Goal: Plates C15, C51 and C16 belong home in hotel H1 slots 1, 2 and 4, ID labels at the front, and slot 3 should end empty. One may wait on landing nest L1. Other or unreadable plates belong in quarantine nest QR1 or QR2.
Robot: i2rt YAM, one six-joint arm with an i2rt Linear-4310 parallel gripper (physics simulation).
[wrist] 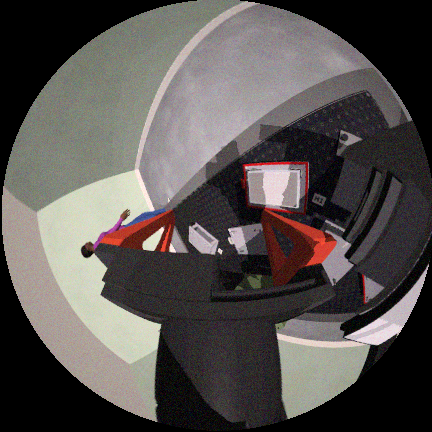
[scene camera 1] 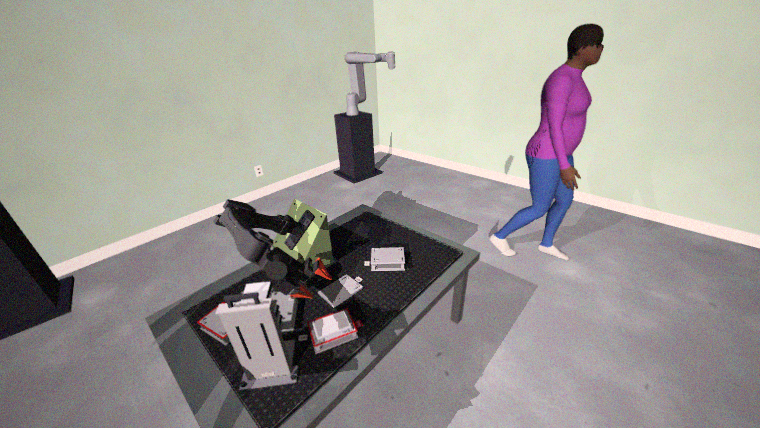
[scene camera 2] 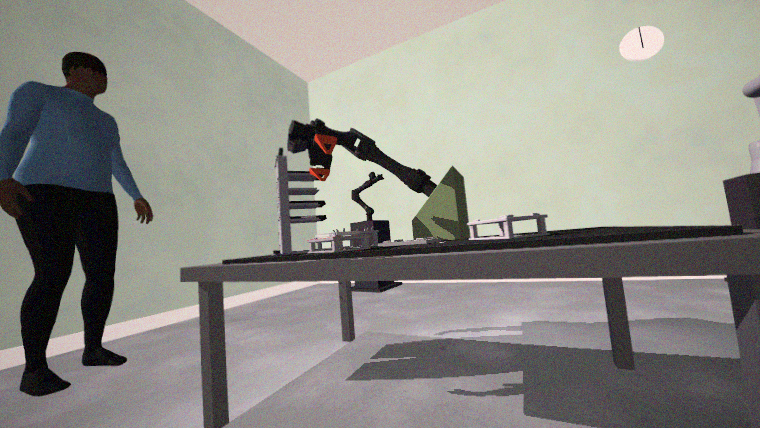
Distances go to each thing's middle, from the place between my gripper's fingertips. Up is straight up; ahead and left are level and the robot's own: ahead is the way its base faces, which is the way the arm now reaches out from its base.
My gripper is now 24 cm above the nest plate [scene camera 1: 342, 289], 19 cm past it and 18 cm to the right of it.
